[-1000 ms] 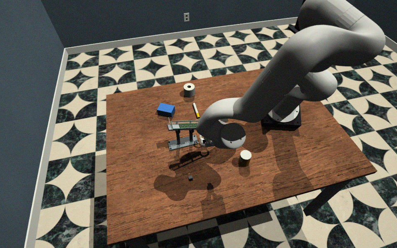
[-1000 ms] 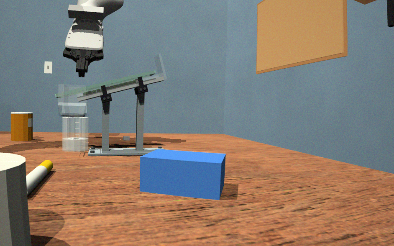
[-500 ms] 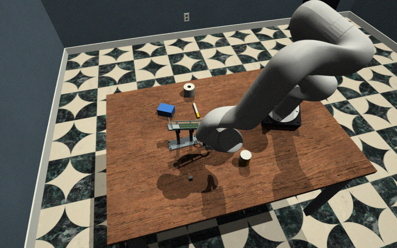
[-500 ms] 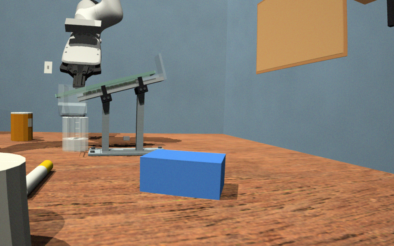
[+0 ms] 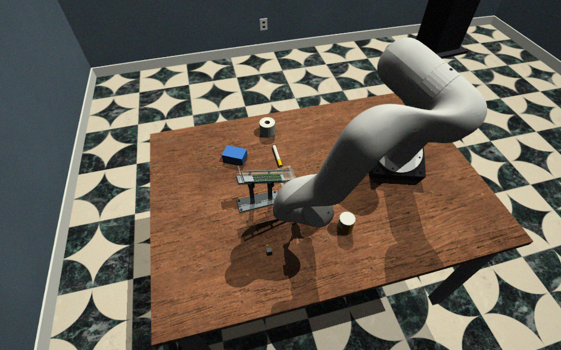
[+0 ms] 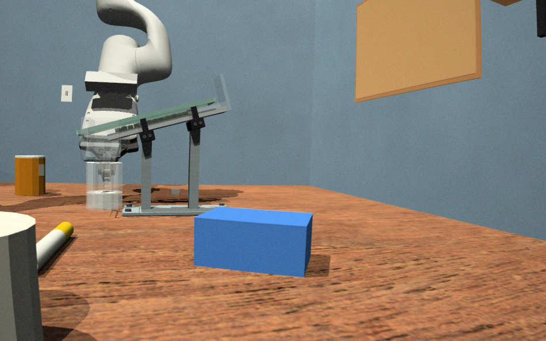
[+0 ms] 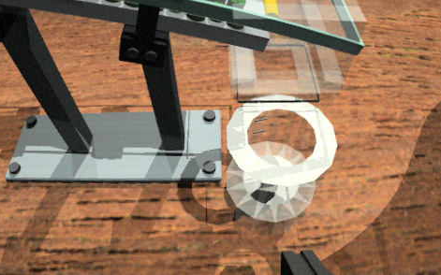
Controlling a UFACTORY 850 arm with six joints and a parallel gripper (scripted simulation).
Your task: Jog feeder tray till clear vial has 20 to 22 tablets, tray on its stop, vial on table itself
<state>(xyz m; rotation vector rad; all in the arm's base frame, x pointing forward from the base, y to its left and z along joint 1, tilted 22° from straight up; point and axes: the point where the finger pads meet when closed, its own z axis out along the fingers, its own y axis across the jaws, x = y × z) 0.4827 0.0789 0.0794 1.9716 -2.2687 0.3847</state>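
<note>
Now: the clear vial 8 cm to the right of my hand and 2 cm below it. Round my hand: small grey cube (14 cm ahead, 9 cm to the left, 5 cm below); orange jar (15 cm behind, 10 cm to the left, 2 cm below); feeder tray (12 cm to the right, 10 cm ahead, 9 cm above).
</note>
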